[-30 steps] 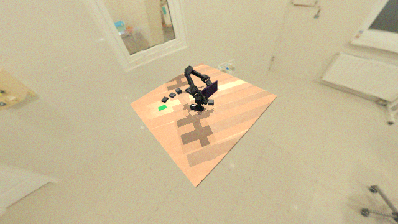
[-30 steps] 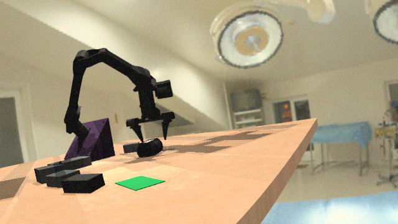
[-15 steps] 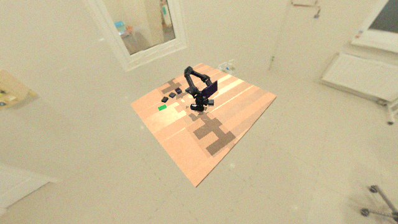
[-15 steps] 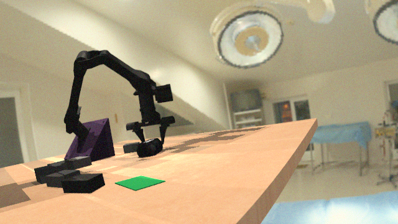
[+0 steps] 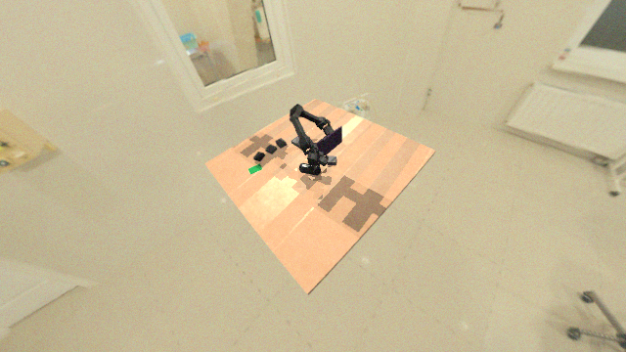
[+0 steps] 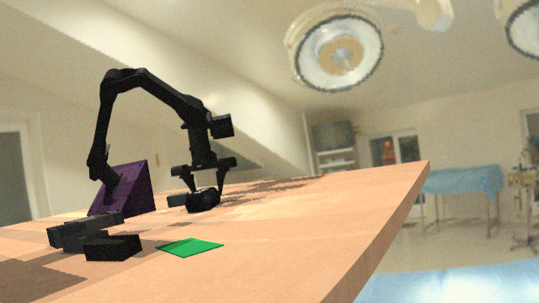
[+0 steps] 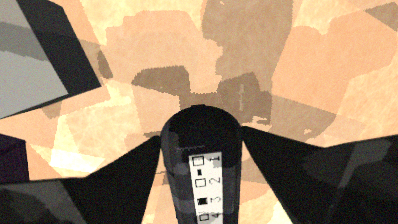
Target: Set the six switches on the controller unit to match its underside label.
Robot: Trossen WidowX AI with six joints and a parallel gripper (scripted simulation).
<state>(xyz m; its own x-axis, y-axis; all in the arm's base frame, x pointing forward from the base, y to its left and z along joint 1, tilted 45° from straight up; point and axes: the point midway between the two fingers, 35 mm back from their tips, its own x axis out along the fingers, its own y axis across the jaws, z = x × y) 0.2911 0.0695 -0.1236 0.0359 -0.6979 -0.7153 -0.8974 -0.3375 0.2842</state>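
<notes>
The grey block is 14 cm behind my gripper tip and 1 cm to the left of it. The rest, counted from my gripper tip: flat green card (39 cm to the right, 29 cm ahead, 2 cm below).
</notes>
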